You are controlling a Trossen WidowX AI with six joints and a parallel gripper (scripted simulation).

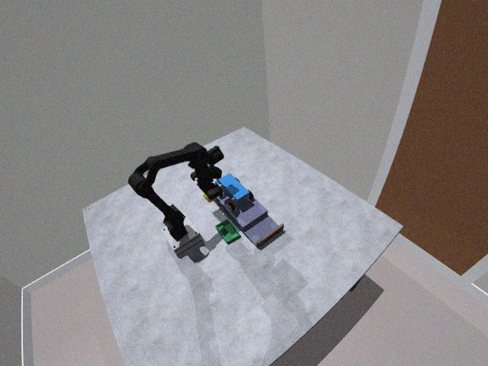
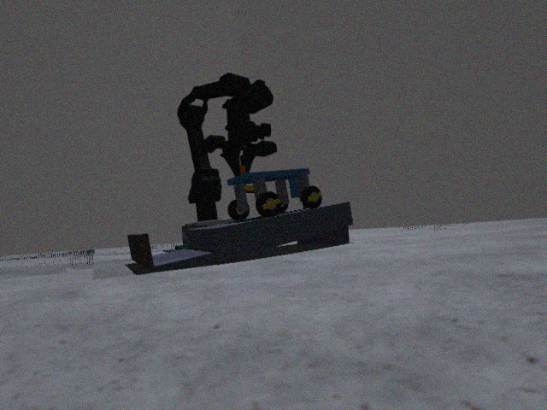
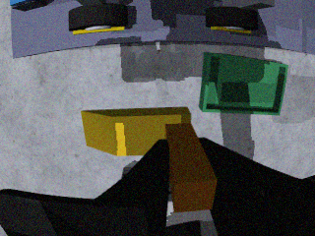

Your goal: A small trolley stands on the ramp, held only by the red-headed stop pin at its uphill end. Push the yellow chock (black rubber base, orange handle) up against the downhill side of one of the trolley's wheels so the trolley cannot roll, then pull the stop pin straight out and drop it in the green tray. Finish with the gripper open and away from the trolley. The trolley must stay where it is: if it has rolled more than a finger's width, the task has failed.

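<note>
Now: gripper tip 12 cm short of the red-headed stop pin, 9 cm to the right of it and 3 cm above it. Round my gripper tip: ramp (12 cm ahead, 3 cm to the right, 12 cm below); blue-topped trolley (12 cm ahead, 2 cm to the right, 5 cm below); yellow chock (2 cm to the left, 1 cm below).
</note>
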